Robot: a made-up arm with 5 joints.
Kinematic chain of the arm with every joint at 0, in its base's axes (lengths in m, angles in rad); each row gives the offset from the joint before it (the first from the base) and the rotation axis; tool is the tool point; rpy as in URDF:
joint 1: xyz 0 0 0.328 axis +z
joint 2: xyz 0 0 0 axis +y
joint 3: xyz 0.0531 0 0.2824 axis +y
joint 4: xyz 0.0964 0 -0.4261 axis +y
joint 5: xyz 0.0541 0 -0.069 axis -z
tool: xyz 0 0 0 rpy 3.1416 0 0
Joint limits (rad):
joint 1: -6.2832..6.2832
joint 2: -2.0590..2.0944
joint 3: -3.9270..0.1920
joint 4: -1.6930..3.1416
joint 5: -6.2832..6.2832
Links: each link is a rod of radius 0.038 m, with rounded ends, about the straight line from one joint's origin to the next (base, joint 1, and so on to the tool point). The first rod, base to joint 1, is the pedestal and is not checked.
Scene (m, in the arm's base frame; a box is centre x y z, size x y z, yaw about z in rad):
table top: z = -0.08
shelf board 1: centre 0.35 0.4 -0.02 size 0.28 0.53 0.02 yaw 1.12
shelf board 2: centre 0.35 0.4 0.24 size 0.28 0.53 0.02 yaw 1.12
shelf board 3: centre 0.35 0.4 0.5 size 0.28 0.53 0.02 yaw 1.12
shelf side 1: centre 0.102 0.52 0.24 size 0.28 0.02 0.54 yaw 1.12
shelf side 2: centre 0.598 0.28 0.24 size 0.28 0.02 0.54 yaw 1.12
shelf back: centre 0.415 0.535 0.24 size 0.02 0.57 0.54 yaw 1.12
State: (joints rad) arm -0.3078 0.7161 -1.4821 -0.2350 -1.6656
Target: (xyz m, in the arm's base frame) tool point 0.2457 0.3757 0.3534
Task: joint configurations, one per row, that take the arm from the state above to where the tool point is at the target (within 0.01 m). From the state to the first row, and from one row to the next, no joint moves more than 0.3 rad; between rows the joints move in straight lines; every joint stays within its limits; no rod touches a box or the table.
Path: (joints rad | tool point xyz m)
1: -0.1587 0.5084 -1.2351 -0.4104 -1.6474 | 0.6165 -0.0987 0.3145
2: -0.0095 0.3008 -0.9881 -0.5858 -1.6293 | 0.5610 -0.0053 0.3453
3: 0.1396 0.0931 -0.7411 -0.7612 -1.6111 | 0.4852 0.0682 0.3650
4: 0.2888 -0.1146 -0.4941 -0.9366 -1.5930 | 0.3964 0.1178 0.3725
5: 0.4870 -0.3287 -0.2972 -0.9624 -1.6172 | 0.3136 0.1661 0.3789
6: 0.6852 -0.5429 -0.1004 -0.9883 -1.6414 | 0.2306 0.1885 0.3723
7: 0.8835 -0.7571 0.0965 -1.0142 -1.6656 | 0.1556 0.1895 0.3534
8: 0.9195 -0.5344 -0.1238 -0.8337 -1.6656 | 0.1890 0.2480 0.3684
9: 0.9556 -0.3117 -0.3441 -0.6531 -1.6656 | 0.2198 0.3110 0.3685
10: 0.9916 -0.0890 -0.5644 -0.4726 -1.6656 | 0.2457 0.3757 0.3534

